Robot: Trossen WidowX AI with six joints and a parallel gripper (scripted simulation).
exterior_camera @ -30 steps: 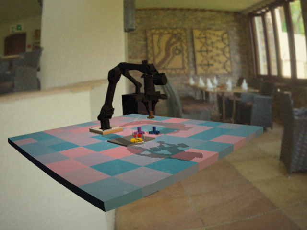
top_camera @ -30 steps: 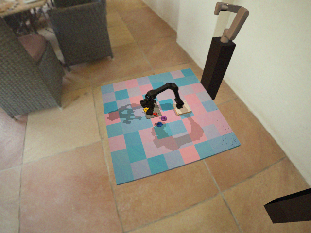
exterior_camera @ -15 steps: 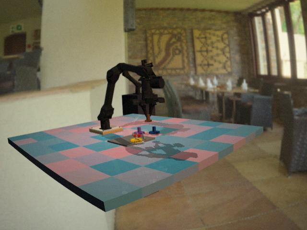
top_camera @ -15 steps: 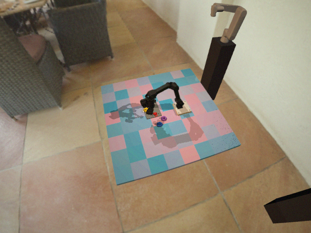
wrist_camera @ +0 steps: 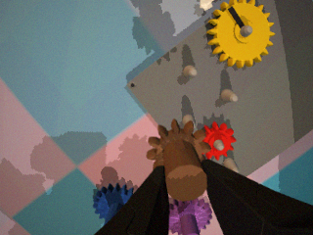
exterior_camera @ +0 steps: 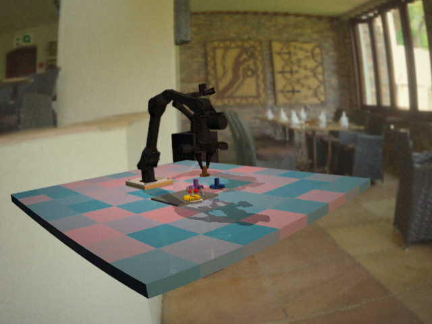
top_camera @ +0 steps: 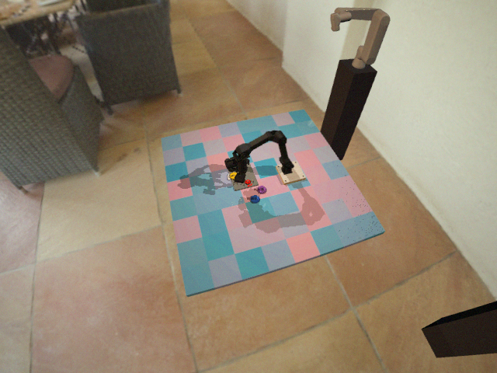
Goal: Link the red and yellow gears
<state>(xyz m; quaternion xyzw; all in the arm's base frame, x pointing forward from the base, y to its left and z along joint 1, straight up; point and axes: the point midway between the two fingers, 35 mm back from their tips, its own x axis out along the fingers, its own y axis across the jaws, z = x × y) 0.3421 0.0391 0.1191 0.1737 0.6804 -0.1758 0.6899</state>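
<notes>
My gripper tip is now 5 cm past the red gear, 3 cm to the left of it and 9 cm above it. From my gripper tip the other things lie so: purple gear: 12 cm behind, 6 cm to the left, 9 cm below; yellow gear: 3 cm ahead, 10 cm to the right, 9 cm below; blue gear: 5 cm behind, 12 cm to the left, 9 cm below.
</notes>
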